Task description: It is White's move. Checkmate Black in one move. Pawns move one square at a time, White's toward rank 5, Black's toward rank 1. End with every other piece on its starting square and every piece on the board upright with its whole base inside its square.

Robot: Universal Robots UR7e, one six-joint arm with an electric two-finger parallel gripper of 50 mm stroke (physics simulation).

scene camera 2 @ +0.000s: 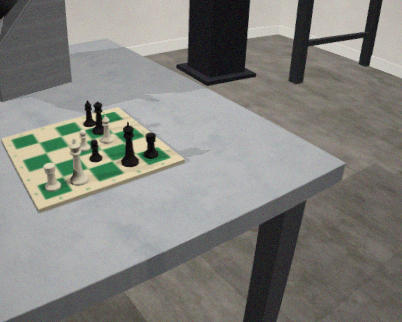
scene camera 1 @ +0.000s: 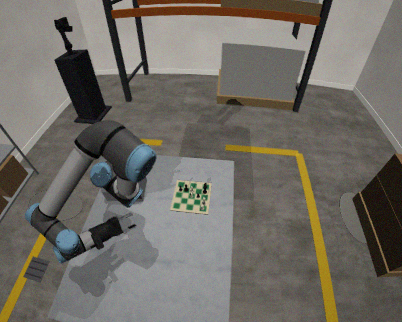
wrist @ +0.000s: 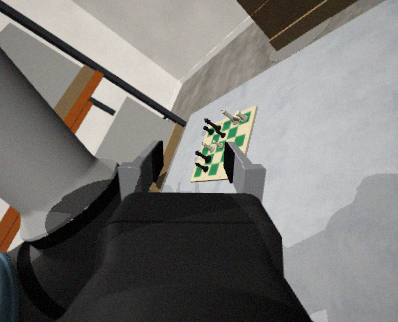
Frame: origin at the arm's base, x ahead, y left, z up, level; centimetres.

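Seen in the pictures: gripper, fingertip midpoint: (scene camera 1: 133, 219) (wrist: 193, 153).
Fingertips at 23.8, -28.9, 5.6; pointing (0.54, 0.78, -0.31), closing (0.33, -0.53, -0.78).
Offsets run from my fingertips to a thing's top centre, as dx, dy, dz. Level surfaces: height alone.
The green and cream board @(+18.3, +32.2, -24.0) (scene camera 1: 190, 212) (scene camera 2: 112, 183) (wrist: 240, 140) lies on the table with its pieces upright. In scene camera 2, a white rook @(+26.1, +25.1, -20.7) (scene camera 2: 51, 177) stands on the near-left corner square, beside a tall white piece @(+26.3, +28.7, -17.7) (scene camera 2: 76, 165). Along that row stand a tall black piece @(+25.4, +36.6, -17.7) (scene camera 2: 129, 147) and a black rook @(+25.0, +40.2, -20.7) (scene camera 2: 150, 146) at the right corner. A black pawn @(+22.1, +32.6, -20.9) (scene camera 2: 95, 151), a white pawn @(+18.3, +32.1, -20.9) (scene camera 2: 84, 141) and a white bishop-like piece @(+17.7, +36.1, -19.7) (scene camera 2: 106, 130) stand mid-board. Two black pieces @(+14.2, +36.1, -18.7) (scene camera 2: 98, 119) @(+10.8, +35.5, -19.7) (scene camera 2: 89, 114) stand behind. My gripper (scene camera 1: 133, 221) (wrist: 193, 153) is open and empty, left of the board in scene camera 1.
The table @(dz -24.6) (scene camera 1: 200, 260) (scene camera 2: 225, 200) carries the board. The arm's grey base block (scene camera 2: 37, 50) stands beyond the board in scene camera 2. A black pedestal (scene camera 1: 80, 85) (scene camera 2: 217, 40), a shelf rack (scene camera 1: 121, 65) and a dark cabinet (scene camera 1: 382, 220) stand off the table.
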